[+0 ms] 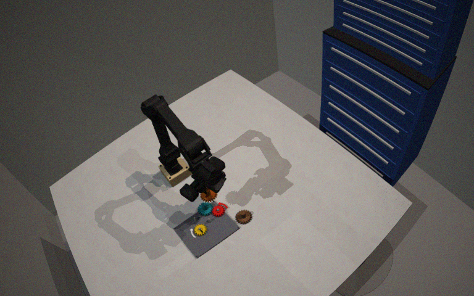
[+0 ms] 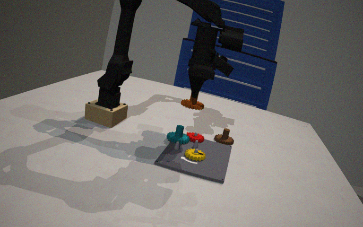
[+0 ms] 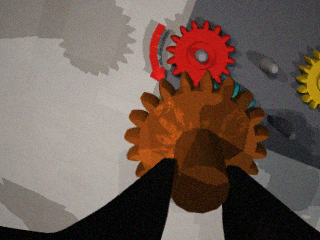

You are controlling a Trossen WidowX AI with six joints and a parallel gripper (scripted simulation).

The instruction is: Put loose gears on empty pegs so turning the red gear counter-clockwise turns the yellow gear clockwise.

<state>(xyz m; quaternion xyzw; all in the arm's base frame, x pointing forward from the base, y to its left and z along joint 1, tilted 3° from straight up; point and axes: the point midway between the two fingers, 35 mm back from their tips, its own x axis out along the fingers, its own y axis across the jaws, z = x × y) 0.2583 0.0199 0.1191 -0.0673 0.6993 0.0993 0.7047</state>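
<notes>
Right now my gripper tip is 12 cm above the yellow gear, 10 cm to the left of it and 5 cm short of it. Round my gripper tip: teal gear (11 cm below, 3 cm to the right, 2 cm behind); then red gear (12 cm below, 3 cm ahead); then orange gear (1 cm below).
</notes>
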